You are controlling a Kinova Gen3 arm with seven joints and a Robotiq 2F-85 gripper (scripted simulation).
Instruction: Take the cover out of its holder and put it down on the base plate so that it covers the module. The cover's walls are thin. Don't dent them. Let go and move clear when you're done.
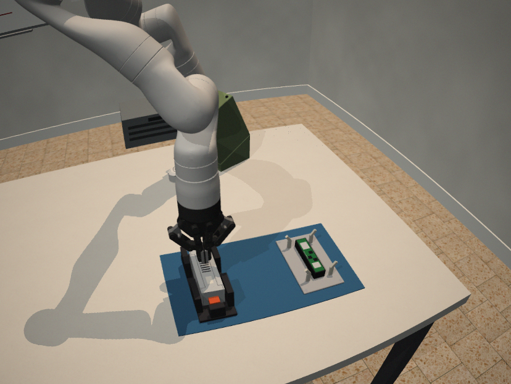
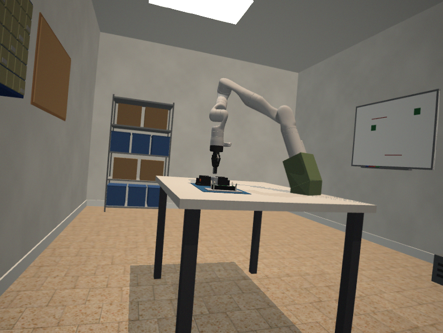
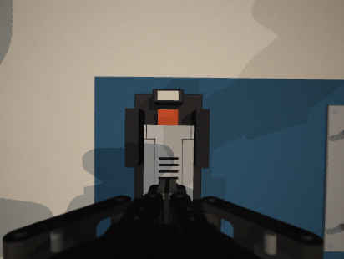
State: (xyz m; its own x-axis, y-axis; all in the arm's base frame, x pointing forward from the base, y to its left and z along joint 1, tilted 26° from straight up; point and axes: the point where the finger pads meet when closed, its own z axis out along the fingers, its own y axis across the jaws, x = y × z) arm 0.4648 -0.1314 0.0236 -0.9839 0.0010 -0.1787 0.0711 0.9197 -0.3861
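The grey cover lies 1 cm ahead of my hand and 6 cm below it.
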